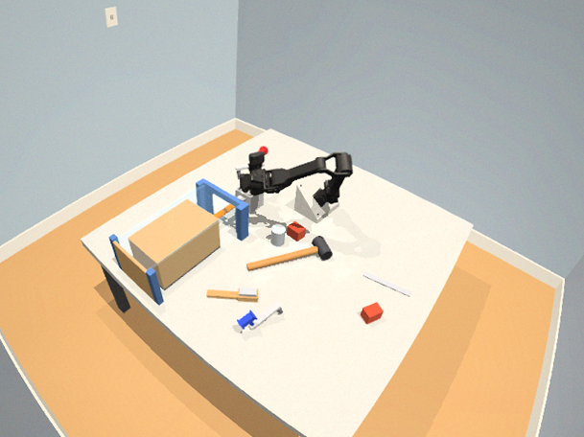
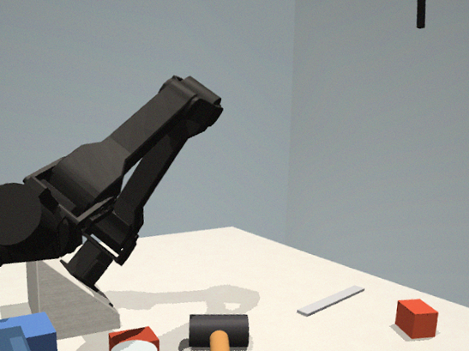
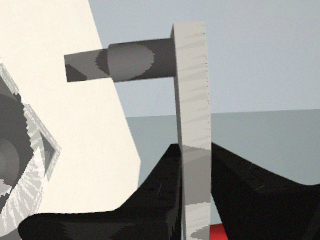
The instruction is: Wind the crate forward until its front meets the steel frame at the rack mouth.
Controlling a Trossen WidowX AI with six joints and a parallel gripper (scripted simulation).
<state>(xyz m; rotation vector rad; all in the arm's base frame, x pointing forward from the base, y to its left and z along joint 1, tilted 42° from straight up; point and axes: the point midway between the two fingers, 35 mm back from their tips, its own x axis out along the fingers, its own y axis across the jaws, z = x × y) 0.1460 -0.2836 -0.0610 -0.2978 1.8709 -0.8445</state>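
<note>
Right now the red knob is 40 mm behind my gripper tip, 40 mm to the left of it and 40 mm above it. The rest, counted from my gripper tip: grey crank bar: 10 mm behind, 20 mm to the left, 10 mm above; grey winch: 10 mm to the left, 160 mm below; blue frame: 180 mm ahead, 10 mm to the left, 90 mm below.
</note>
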